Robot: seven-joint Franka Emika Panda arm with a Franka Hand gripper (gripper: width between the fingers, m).
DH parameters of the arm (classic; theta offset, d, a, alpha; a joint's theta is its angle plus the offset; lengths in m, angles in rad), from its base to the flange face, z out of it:
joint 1: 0 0.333 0 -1.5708
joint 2: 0 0 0 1.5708
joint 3: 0 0.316 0.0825 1.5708
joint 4: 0 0 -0.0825 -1.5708
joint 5: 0 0.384 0 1.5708
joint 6: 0 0 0.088 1.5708
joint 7: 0 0.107 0 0
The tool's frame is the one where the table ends.
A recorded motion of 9 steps. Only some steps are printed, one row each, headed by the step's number.
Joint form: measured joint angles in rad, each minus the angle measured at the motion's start. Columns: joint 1, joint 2, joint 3, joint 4, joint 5, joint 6, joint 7.
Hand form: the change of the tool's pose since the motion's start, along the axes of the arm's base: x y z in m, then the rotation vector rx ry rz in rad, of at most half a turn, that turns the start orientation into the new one. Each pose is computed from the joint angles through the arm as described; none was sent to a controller.
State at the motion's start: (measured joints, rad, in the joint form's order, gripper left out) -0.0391 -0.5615 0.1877 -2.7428 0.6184 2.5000 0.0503
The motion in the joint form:
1: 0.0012 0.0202 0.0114 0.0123 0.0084 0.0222 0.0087
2: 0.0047 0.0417 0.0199 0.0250 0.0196 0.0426 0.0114
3: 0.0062 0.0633 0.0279 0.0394 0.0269 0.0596 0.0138
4: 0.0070 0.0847 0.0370 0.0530 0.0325 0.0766 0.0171
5: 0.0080 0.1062 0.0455 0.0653 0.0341 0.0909 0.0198
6: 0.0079 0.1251 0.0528 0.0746 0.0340 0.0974 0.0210
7: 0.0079 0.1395 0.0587 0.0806 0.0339 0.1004 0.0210
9: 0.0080 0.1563 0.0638 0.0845 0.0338 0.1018 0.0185
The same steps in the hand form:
1: 0.0053 0.0041 0.0001 0.0011 -0.0085 -0.0091
2: 0.0107 0.0082 -0.0004 0.0047 -0.0162 -0.0140
3: 0.0163 0.0118 -0.0005 0.0066 -0.0226 -0.0172
4: 0.0216 0.0156 -0.0011 0.0071 -0.0282 -0.0200
5: 0.0265 0.0195 -0.0027 0.0052 -0.0304 -0.0191
6: 0.0300 0.0227 -0.0056 0.0033 -0.0260 -0.0152
7: 0.0323 0.0254 -0.0085 0.0017 -0.0201 -0.0104
9: 0.0342 0.0278 -0.0136 -0.0003 -0.0091 -0.0035

